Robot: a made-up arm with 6 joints.
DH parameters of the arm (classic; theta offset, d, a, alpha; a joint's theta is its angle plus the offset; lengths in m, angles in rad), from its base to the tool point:
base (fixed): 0.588 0 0.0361 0
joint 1: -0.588 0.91 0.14 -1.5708
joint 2: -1.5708 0 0.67 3.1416
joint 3: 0 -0.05 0.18 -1.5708
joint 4: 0 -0.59 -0.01 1.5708
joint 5: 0 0.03 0.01 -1.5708
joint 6: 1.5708 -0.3 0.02 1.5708
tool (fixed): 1.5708 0 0 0
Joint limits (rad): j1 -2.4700..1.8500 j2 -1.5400..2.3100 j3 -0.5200..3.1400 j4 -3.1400..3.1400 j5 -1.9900..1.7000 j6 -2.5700..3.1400
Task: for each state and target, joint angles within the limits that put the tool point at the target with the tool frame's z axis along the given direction. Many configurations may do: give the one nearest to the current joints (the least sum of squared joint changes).
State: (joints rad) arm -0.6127 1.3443 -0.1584 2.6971 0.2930 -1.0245
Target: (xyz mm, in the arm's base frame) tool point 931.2 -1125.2 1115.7 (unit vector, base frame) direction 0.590 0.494 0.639
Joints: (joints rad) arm -1.0732 0.8949 0.4985 2.0391 0.7292 -0.9506
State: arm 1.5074 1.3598 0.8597 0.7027 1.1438 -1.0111
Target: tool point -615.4 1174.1 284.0 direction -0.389 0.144 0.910
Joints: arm 1.8476 1.6285 0.4210 1.3966 1.0624 -0.5073
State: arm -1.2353 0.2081 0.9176 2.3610 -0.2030 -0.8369
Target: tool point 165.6 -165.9 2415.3 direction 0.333 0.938 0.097
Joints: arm -1.0397 0.4305 1.9676 2.0713 -0.2063 -1.1940
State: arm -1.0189 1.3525 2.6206 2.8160 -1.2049 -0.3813
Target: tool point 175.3 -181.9 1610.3 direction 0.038 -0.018 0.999
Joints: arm -0.9686 1.4000 3.0836 2.9620 -1.4202 0.0058
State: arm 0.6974 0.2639 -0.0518 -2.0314 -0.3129 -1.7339
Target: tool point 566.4 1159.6 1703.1 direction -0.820 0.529 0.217
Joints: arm 1.0857 0.3732 0.4421 -2.5759 0.1426 -2.3550
